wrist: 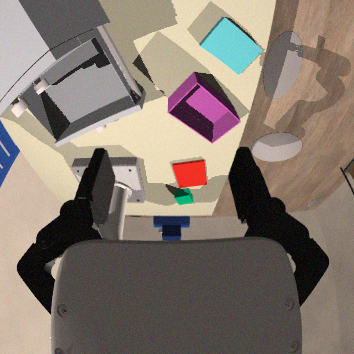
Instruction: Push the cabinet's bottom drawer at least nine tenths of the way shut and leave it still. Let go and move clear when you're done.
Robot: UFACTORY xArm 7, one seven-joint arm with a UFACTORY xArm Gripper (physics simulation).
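Note:
The grey cabinet (62, 22) is at the upper left of the wrist view, seen from above. A grey drawer (87, 92) stands well out from it, with its inside showing and no object seen in it. Its front panel (117, 116) faces the lower right, with a small pale handle (101, 128) on its outer side. Which level this drawer is cannot be told for certain from above; other pale knobs (41, 86) show nearer the camera. My gripper (171, 161) is wide open and empty, high above the table and apart from the drawer.
An open magenta box (212, 107) is right of the drawer, and a cyan block (231, 46) lies beyond it. A red block (190, 173) and a small green block (184, 196) show between the fingers. A grey base plate with a post (131, 175) is by the left finger.

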